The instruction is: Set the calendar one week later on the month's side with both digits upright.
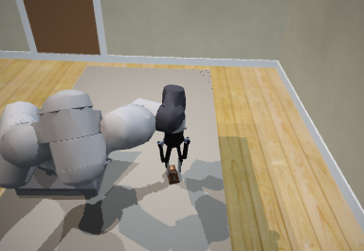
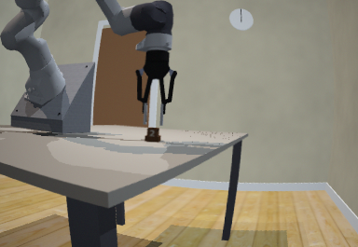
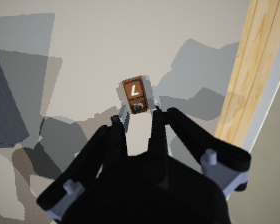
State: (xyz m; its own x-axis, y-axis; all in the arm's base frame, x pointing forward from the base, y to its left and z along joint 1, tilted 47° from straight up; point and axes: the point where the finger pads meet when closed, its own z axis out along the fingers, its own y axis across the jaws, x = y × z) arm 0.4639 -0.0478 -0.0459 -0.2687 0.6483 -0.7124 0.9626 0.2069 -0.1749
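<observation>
Now: hand 1 cm past the brown tray, 2 cm to the right of it and 7 cm above it.
</observation>
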